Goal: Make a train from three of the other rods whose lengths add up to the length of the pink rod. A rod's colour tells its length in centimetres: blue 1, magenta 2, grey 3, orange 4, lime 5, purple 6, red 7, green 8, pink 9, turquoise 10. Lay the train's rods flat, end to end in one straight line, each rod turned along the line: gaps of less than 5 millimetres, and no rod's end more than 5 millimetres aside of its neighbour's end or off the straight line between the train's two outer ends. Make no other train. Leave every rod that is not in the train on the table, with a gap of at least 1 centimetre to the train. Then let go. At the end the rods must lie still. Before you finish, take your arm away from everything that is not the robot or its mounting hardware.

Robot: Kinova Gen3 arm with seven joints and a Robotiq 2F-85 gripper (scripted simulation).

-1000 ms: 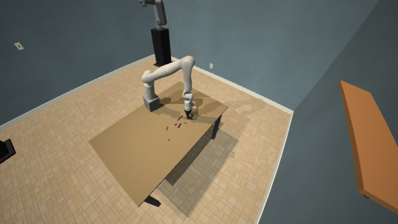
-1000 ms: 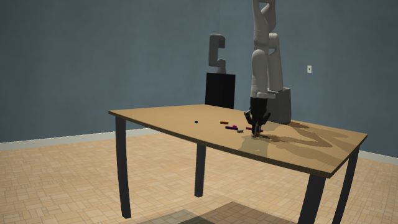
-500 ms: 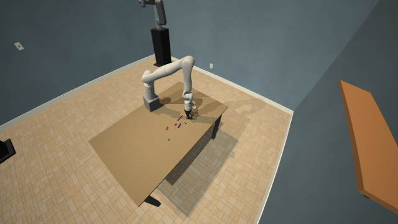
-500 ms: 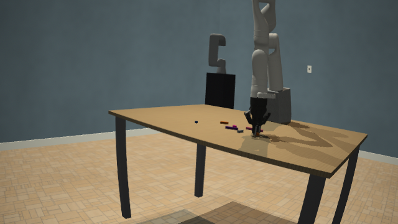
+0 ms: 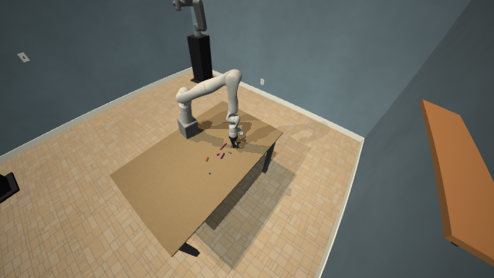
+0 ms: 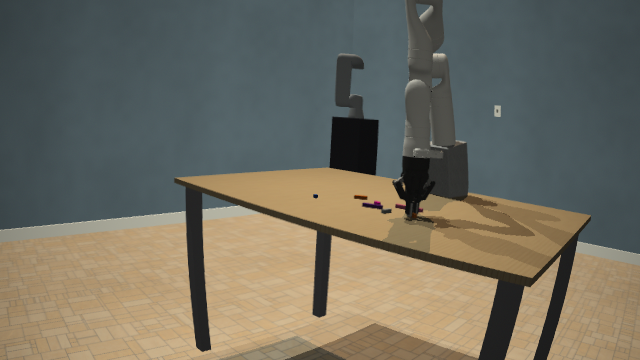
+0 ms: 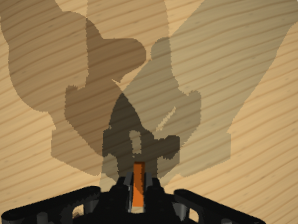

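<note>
Now: the blue rod 33 cm to the right of my hand and 1 cm below it. Round my hand: pink rod 7 cm behind, 5 cm to the right, 1 cm below; then grey rod 1 cm ahead, 7 cm to the right, 1 cm below; then purple rod 2 cm behind, 14 cm to the right, 1 cm below.
</note>
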